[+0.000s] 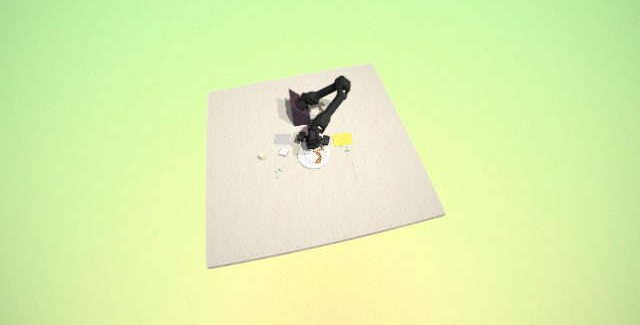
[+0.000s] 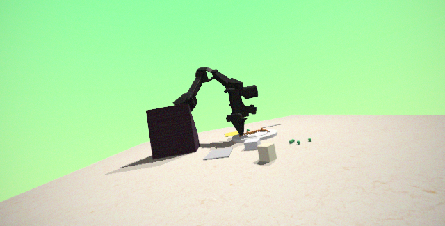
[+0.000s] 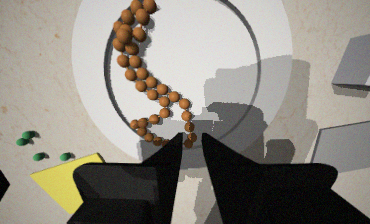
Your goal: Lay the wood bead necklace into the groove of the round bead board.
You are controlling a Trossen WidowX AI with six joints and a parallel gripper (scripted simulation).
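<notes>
My gripper tip is 5 cm short of the round white bead board, 1 cm to the left of it and 1 cm above it. Round my gripper tip: thin white strip: 20 cm ahead, 21 cm to the left, 1 cm below; yellow card: 3 cm behind, 18 cm to the left, 1 cm below; grey flat plate: 10 cm behind, 19 cm to the right, 1 cm below.
</notes>
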